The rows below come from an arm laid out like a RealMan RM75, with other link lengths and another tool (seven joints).
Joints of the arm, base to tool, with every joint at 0 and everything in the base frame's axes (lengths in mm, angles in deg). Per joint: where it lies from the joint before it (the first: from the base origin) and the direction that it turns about. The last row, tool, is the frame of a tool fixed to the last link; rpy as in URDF.
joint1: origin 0 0 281.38 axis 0 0 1
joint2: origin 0 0 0 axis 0 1 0
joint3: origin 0 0 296.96 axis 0 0 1
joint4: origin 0 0 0 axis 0 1 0
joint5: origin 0 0 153.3 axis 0 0 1
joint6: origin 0 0 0 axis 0 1 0
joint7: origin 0 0 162.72 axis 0 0 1
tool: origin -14 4 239 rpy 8.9 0 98
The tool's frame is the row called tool.
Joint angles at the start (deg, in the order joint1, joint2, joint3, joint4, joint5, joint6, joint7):
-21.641, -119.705, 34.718, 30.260, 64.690, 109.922, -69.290
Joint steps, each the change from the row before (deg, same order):
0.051, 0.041, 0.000, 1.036, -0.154, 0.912, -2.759
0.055, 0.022, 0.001, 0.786, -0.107, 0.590, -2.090
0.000, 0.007, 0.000, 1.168, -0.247, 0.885, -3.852
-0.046, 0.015, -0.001, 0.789, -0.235, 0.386, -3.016
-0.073, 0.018, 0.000, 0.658, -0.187, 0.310, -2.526
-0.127, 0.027, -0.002, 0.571, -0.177, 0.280, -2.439
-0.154, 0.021, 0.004, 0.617, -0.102, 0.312, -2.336
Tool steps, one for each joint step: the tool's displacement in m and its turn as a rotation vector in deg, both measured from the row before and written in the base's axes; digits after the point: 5 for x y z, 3 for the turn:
0.00536, -0.00745, 0.00205, -1.647, -0.872, -1.223
0.00352, -0.00517, 0.00126, -1.286, -0.611, -0.810
0.00585, -0.00801, 0.00219, -2.546, -1.281, -1.248
0.00350, -0.00424, 0.00178, -2.053, -1.027, -0.654
0.00305, -0.00353, 0.00138, -1.744, -0.820, -0.568
0.00305, -0.00321, 0.00130, -1.731, -0.796, -0.553
0.00334, -0.00358, 0.00072, -1.691, -0.649, -0.640

